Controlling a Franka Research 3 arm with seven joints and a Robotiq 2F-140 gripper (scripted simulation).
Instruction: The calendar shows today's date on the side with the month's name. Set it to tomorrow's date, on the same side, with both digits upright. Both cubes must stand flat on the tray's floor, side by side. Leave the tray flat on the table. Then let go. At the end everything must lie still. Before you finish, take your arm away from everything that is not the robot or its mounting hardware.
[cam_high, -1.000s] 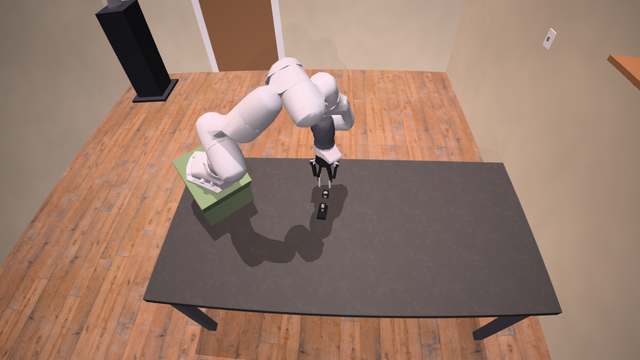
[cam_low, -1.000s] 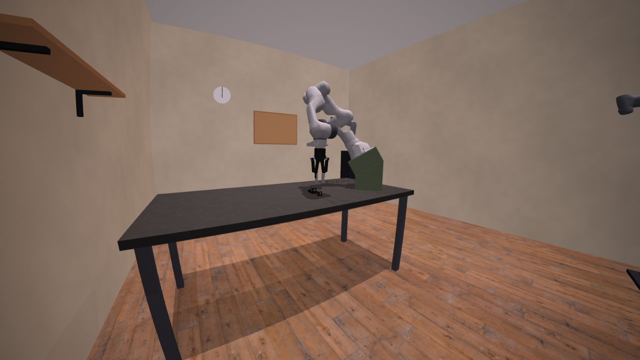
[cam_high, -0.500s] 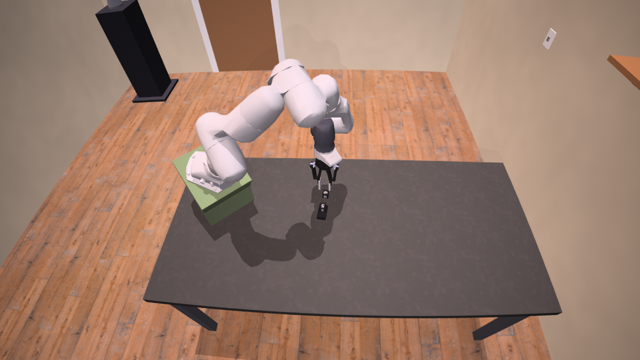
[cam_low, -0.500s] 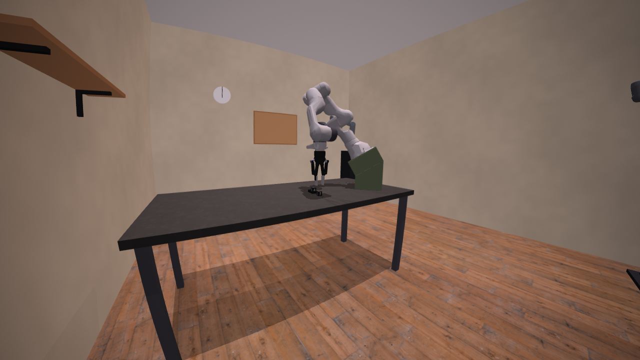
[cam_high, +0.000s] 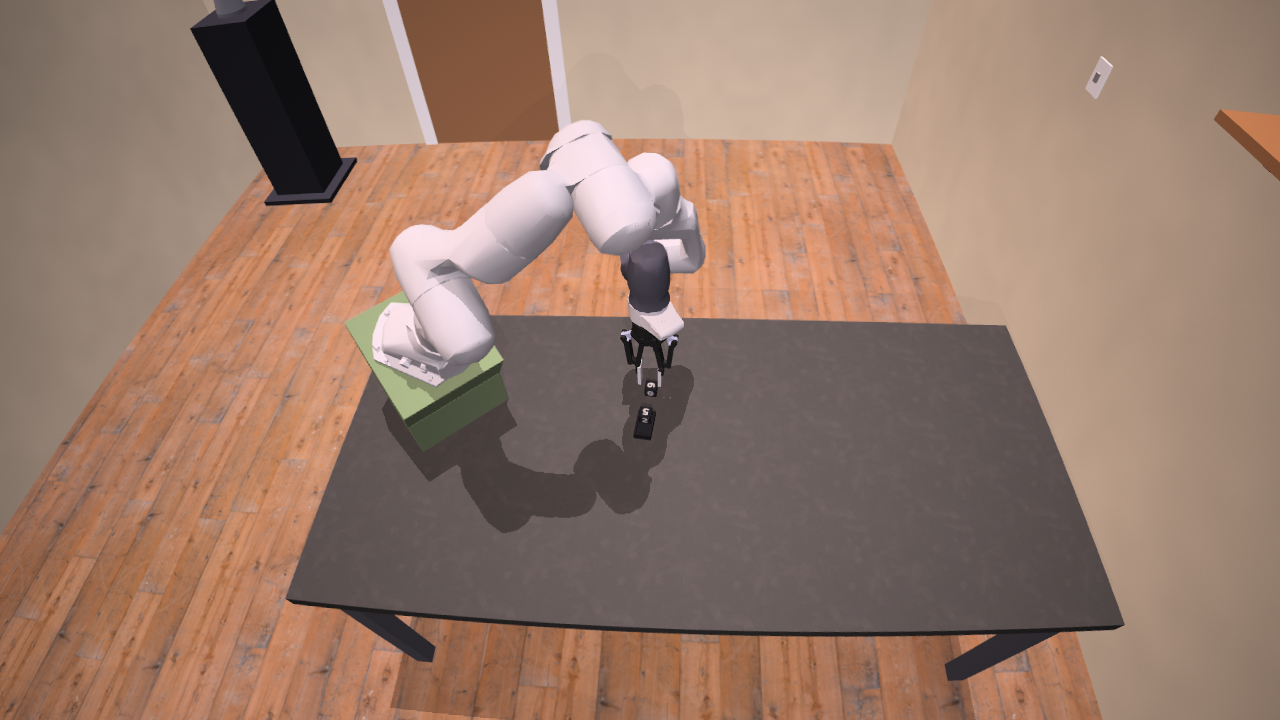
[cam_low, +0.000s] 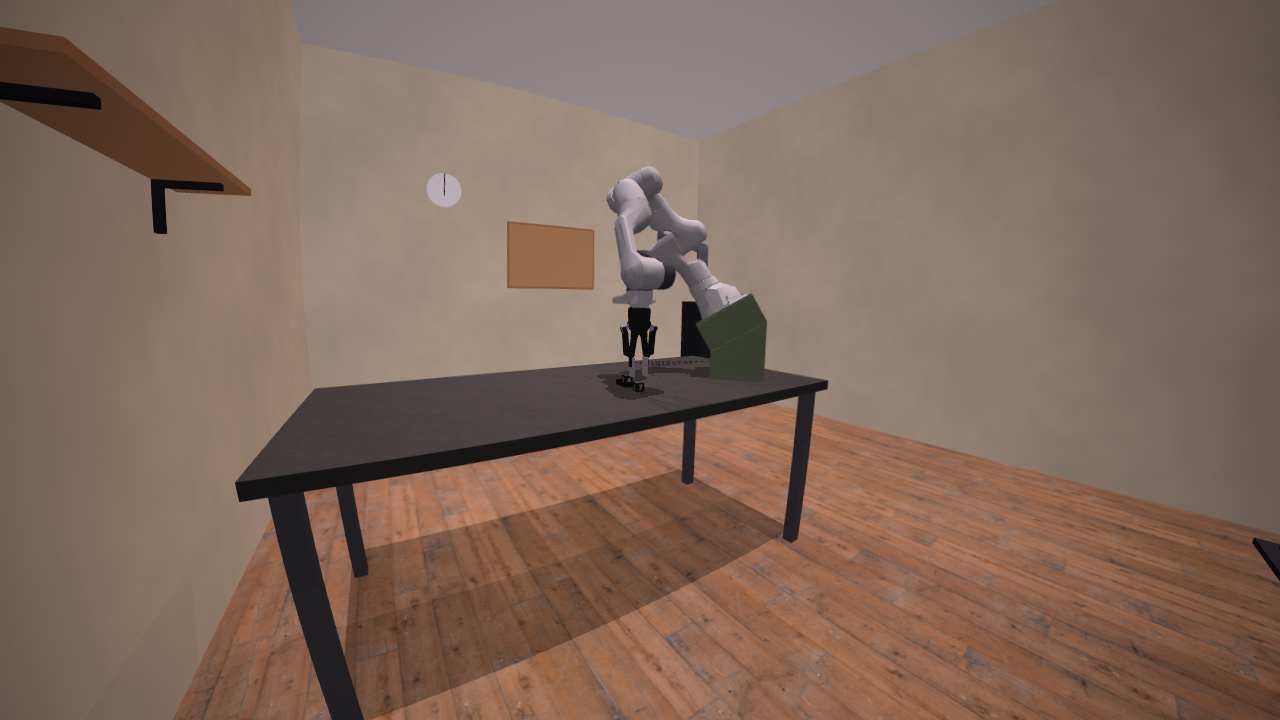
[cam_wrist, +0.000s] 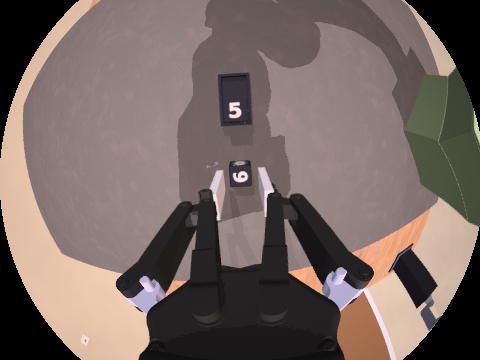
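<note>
Right now the dark date cube is 7 cm below my hand. Round my hand: black tray (1 cm behind, 10 cm to the right, 7 cm below).
</note>
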